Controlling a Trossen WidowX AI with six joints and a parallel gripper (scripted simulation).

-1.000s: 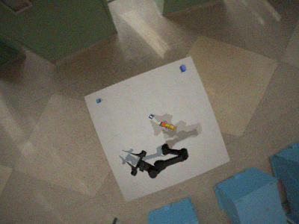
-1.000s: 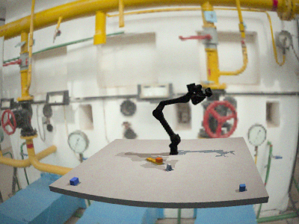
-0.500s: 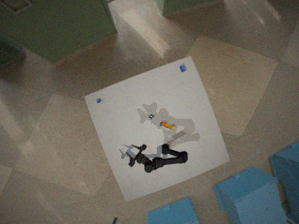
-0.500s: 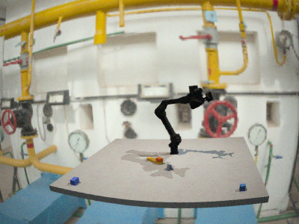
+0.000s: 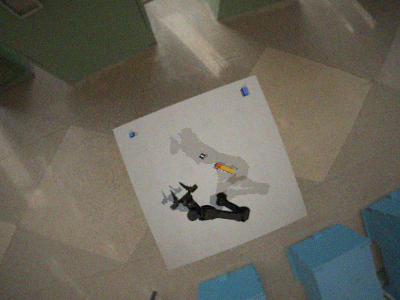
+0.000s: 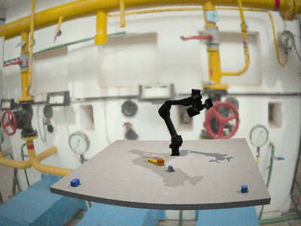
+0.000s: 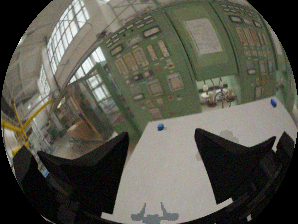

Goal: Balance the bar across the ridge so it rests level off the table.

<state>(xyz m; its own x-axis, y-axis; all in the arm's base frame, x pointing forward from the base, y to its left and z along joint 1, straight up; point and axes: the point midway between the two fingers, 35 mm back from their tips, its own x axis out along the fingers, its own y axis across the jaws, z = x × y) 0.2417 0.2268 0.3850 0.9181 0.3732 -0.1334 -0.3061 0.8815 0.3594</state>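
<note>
Right now the yellow bar is 40 mm behind my gripper tip, 330 mm to the right of it and 360 mm below it. The rest, counted from my gripper tip: blue-grey ridge (90 mm ahead, 220 mm to the right, 340 mm below).
</note>
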